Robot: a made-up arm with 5 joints. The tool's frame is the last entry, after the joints.
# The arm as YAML. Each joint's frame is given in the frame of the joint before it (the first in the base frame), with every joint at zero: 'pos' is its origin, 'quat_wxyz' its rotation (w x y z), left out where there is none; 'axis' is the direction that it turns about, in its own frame. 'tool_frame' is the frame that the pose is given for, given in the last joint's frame.
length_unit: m
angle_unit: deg
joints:
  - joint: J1
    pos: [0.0, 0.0, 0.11]
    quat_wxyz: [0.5, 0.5, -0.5, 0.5]
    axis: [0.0, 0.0, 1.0]
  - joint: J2
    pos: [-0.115, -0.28, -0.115]
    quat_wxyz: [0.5, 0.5, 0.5, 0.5]
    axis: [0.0, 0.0, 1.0]
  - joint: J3
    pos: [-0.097, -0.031, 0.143]
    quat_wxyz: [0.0, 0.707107, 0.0, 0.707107]
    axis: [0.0, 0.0, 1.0]
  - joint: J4
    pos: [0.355, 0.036, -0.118]
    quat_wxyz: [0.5, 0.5, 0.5, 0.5]
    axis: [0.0, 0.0, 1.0]
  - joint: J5
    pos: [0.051, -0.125, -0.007]
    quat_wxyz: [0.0, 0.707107, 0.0, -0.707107]
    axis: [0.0, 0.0, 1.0]
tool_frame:
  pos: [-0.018, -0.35, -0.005]
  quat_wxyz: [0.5, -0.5, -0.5, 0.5]
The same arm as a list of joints. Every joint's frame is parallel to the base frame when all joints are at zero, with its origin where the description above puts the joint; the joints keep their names.
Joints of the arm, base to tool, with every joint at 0 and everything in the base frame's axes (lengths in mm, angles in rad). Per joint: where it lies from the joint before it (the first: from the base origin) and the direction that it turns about. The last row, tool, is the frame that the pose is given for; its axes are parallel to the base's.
J1: origin 0 0 110 axis 0 -1 0
J2: origin 280 115 -115 axis 0 0 1
J3: origin 97 31 143 axis -1 0 0
J4: origin 118 36 355 axis 0 0 1
J5: origin 125 51 -7 axis 0 -1 0
tool: origin -350 5 18

